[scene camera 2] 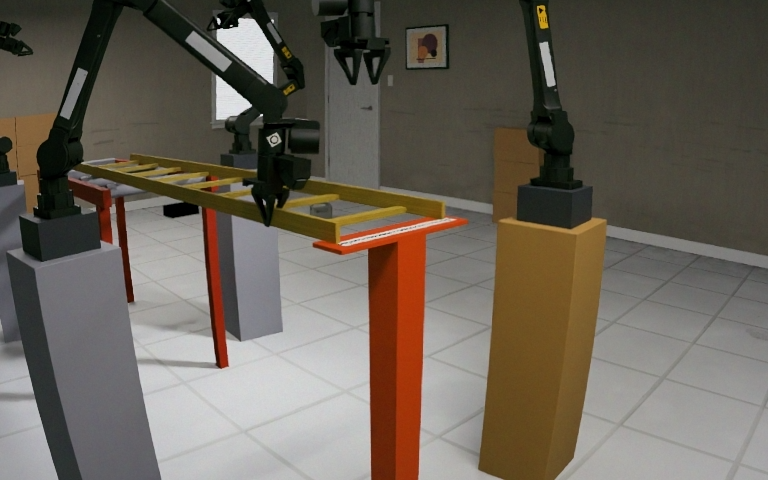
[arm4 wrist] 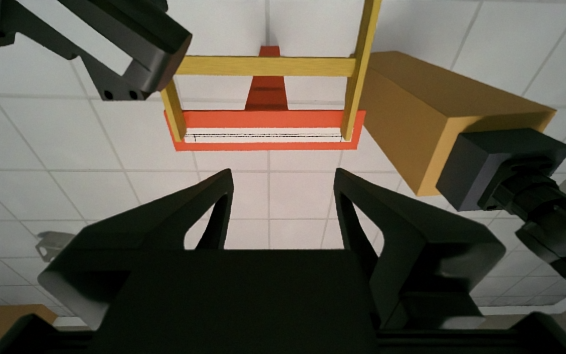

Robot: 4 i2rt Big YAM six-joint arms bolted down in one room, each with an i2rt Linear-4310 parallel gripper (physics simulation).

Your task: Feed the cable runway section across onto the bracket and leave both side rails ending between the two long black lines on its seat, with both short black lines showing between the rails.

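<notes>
The yellow runway section [arm4 wrist: 270,66] [scene camera 2: 249,212] spans to the orange bracket [arm4 wrist: 265,119] [scene camera 2: 396,230]. Both rail ends overlap the white strip on its seat. In the wrist view, long black lines run across the strip and a short black mark shows near each rail's inner side; exact end positions against the long lines are unclear. Arm4's gripper [arm4 wrist: 283,172] is open and empty, above and short of the bracket. In the scene view, the left foreground arm's gripper [scene camera 2: 269,221] is at the near rail, its grip unclear; a top-centre gripper [scene camera 2: 364,83] hangs open above the section.
An ochre pedestal [arm4 wrist: 410,115] [scene camera 2: 532,339] stands beside the bracket. A grey pedestal [scene camera 2: 84,350] is at left front, another [scene camera 2: 252,283] behind the section. Part of a dark arm [arm4 wrist: 150,60] shows beside the left rail. A red support leg [scene camera 2: 214,283] stands further back.
</notes>
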